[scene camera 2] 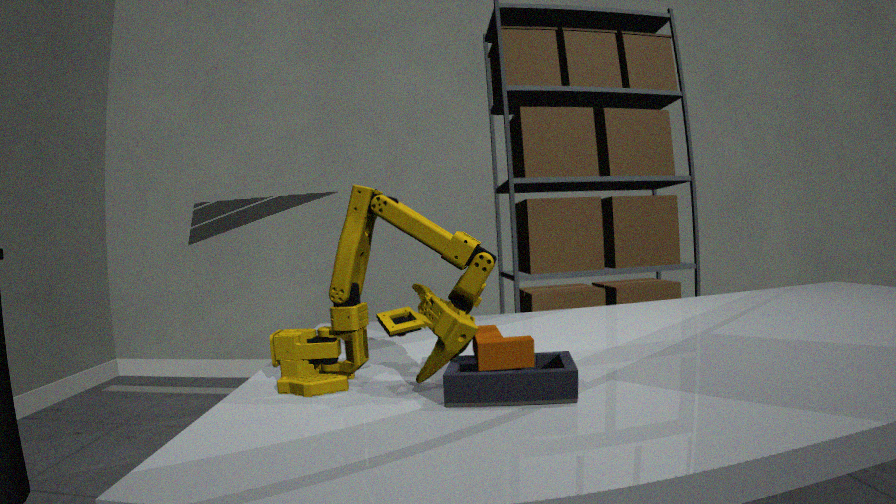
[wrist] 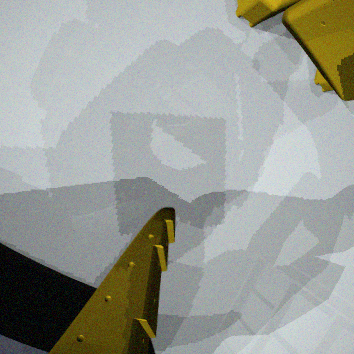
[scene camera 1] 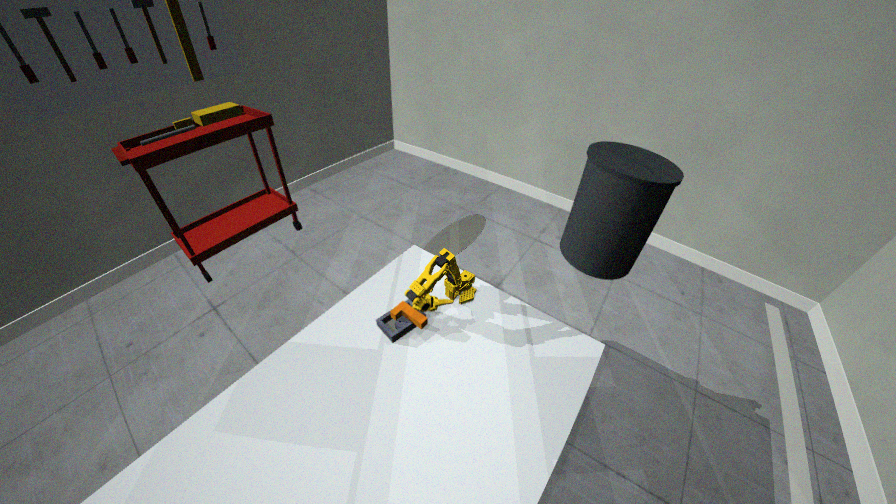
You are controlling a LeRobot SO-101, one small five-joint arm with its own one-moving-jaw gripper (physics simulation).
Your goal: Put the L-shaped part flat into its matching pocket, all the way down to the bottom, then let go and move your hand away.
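Frame: origin at the arm's base, x ahead, y left, z up, level; metres.
Seen in the pictures: hand, tool point: [scene camera 2: 418, 378] [wrist: 174, 220] [scene camera 1: 432, 309]; arm's base, link origin: [scene camera 2: 332, 384] [wrist: 297, 20] [scene camera 1: 457, 296].
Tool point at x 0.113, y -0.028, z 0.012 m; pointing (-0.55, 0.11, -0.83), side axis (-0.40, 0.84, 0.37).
Observation:
Offsets run from my tool point to a thing's top centre. Level surfaces: height alone.
The orange L-shaped part {dx +0.098, dy -0.021, dz +0.054 m} [scene camera 1: 410, 314] [scene camera 2: 506, 352] lies roughly level across the dark grey pocket tray {dx +0.104, dy -0.051, dz +0.025 m} [scene camera 1: 393, 336] [scene camera 2: 510, 388]. It stands well above the rim, towards the arm's side, and in scene camera 1 one end appears to reach past the tray wall. Part of the pocket opening shows beside it. Its underside is hidden. My gripper [scene camera 1: 438, 304] [scene camera 2: 399, 347] is fully open and empty, on the base side of the tray, its fixed jaw pointing down and back. In the wrist view one notched jaw [wrist: 132, 285] shows above the white table; the part and tray cannot be made out there.
The yellow arm's base [scene camera 1: 460, 288] [scene camera 2: 310, 369] stands on the white table {dz -0.012 m} [scene camera 1: 451, 401] [scene camera 2: 388, 451]. Beyond the table are a red cart [scene camera 1: 213, 145], a dark bin [scene camera 1: 617, 219] and a shelf rack [scene camera 2: 687, 150] with cardboard boxes. Tools hang on the wall.

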